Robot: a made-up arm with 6 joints.
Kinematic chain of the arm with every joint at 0, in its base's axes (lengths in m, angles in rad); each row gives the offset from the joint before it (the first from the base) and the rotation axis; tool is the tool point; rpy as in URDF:
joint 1: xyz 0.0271 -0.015 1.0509 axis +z
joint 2: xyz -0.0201 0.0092 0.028 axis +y
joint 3: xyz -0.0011 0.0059 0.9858 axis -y
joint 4: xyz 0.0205 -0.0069 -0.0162 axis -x
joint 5: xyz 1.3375 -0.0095 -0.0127 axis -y
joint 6: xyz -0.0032 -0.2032 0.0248 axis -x
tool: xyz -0.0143 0.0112 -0.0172 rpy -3.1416 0 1.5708
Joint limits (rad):
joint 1: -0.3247..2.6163
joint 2: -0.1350..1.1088
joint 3: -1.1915..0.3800
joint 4: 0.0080..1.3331
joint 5: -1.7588..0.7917
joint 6: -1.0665..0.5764
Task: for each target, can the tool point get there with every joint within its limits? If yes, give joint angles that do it. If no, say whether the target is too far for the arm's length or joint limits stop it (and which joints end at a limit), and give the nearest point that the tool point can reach.
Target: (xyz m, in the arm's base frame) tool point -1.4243 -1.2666 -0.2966
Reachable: no: joint limits stop it (at a limit: joint 1, joint 2, joint 4, joint 6) | nearest point -0.5566 0.3460 0.1537 | short by 1.886 m
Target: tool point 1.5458 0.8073 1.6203
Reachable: yes | joints 0.5283 0.4369 0.0570 1.1663 -0.9958 -0.7982
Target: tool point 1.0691 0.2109 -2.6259
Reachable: no: too far | nearest point 0.9371 0.1823 0.1234 | short by 2.753 m
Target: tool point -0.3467 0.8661 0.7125
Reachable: yes | joints 2.0454 0.4508 -0.8316 1.1301 -1.0578 -0.1547
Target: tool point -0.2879 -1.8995 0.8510
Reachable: no: joint limits stop it (at a limit: joint 1, joint 3, joint 5, joint 6) | nearest point 0.3630 -0.3447 0.7657 | short by 1.688 m
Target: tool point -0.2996 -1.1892 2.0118
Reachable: no: joint limits stop it (at a limit: joint 1, joint 2, joint 6) | nearest point 1.0613 -0.5793 1.7927 | short by 1.507 m
